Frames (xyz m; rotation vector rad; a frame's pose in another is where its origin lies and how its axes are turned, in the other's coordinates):
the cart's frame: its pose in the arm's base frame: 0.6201 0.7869 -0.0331 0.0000 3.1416 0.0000
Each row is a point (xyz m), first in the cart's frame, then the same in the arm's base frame.
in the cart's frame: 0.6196 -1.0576 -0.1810
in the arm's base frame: 0.0005 -0.2707 0.1479
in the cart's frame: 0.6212 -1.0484 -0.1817
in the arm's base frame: -0.0011 -0.2615 0.1486
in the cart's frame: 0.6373 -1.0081 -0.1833
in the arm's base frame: -0.0172 -0.2212 0.1502
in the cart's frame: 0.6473 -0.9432 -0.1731
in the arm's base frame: -0.0272 -0.1563 0.1400
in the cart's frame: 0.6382 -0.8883 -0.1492
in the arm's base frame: -0.0181 -0.1014 0.1161
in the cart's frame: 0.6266 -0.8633 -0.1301
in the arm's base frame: -0.0065 -0.0764 0.0970
